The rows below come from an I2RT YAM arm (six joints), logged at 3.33 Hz.
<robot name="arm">
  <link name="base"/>
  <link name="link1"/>
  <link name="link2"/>
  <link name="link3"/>
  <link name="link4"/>
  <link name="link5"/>
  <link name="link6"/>
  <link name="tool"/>
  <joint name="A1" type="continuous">
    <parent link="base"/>
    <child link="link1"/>
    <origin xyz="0 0 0.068"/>
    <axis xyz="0 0 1"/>
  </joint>
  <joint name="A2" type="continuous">
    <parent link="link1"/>
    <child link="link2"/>
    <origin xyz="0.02 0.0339 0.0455"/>
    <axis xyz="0 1 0"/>
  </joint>
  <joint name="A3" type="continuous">
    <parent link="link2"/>
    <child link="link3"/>
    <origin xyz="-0.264 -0.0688 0"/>
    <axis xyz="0 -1 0"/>
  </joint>
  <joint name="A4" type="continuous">
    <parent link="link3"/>
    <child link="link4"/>
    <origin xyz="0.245 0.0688 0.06"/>
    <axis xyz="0 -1 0"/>
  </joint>
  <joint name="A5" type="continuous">
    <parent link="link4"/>
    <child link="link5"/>
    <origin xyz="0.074 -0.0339 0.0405"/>
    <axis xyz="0 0 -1"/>
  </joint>
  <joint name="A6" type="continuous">
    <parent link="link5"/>
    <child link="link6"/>
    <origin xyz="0.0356 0 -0.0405"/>
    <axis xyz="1 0 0"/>
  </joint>
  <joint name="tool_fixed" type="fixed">
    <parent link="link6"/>
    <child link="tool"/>
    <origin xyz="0 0 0" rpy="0 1.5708 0"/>
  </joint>
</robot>
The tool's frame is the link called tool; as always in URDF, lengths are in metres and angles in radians. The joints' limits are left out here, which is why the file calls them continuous.
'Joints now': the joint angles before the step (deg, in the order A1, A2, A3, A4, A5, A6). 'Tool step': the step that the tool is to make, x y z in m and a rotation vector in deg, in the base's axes. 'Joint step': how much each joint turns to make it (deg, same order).
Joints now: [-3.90, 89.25, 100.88, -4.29, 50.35, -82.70]
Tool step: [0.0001, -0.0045, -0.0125, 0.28, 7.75, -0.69]
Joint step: [-0.76, -0.01, -0.03, -7.38, -0.09, -0.46]
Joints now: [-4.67, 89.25, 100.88, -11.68, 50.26, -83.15]
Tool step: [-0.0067, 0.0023, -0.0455, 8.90, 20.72, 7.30]
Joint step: [-0.37, -0.01, -0.05, -26.67, -9.07, 7.32]
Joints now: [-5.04, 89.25, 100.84, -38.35, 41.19, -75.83]
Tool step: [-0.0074, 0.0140, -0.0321, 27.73, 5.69, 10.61]
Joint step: [0.01, 0.56, -0.02, -16.71, -24.57, 18.10]
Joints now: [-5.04, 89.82, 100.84, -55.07, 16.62, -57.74]
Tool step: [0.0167, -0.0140, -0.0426, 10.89, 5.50, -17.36]
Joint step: [-1.88, 5.73, -0.76, -6.09, 2.01, 19.37]
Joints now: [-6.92, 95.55, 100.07, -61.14, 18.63, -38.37]
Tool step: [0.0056, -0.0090, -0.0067, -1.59, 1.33, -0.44]
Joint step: [-1.25, 1.35, 0.00, 0.80, 1.02, -1.73]
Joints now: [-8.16, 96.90, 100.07, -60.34, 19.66, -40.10]
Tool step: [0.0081, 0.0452, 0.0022, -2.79, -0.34, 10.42]
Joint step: [7.49, -0.01, -0.01, 2.00, 0.65, -4.22]
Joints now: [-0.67, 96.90, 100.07, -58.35, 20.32, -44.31]
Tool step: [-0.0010, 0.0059, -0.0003, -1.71, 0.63, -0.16]
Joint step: [1.16, 0.01, 0.01, -0.68, 2.16, 0.13]
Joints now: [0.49, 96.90, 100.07, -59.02, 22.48, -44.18]
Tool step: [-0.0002, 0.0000, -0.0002, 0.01, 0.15, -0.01]
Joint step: [0.00, 0.01, 0.00, -0.15, 0.00, 0.02]
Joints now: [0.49, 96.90, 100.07, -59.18, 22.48, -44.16]
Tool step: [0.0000, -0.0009, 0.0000, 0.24, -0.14, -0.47]
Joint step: [-0.15, 0.02, 0.03, -0.03, -0.02, 0.43]
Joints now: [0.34, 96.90, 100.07, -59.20, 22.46, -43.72]
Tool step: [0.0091, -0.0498, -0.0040, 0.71, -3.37, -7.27]
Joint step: [-7.93, 1.54, 0.02, 4.84, -1.13, 0.00]
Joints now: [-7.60, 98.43, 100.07, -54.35, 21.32, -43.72]
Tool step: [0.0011, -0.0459, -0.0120, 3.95, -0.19, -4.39]
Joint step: [-7.34, 2.10, 0.00, 1.51, -4.89, 0.00]
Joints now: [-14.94, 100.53, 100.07, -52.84, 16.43, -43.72]
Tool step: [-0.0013, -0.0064, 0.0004, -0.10, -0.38, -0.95]
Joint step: [-0.99, 0.00, -0.01, 0.41, -0.03, -0.03]
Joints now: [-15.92, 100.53, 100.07, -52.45, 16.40, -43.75]
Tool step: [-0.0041, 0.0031, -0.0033, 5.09, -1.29, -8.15]
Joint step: [0.34, 0.01, 0.03, -3.16, 0.66, 10.41]
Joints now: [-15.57, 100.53, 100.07, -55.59, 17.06, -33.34]
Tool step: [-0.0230, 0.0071, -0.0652, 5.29, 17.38, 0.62]
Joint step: [0.05, 0.00, -11.66, -6.40, -0.64, -0.35]
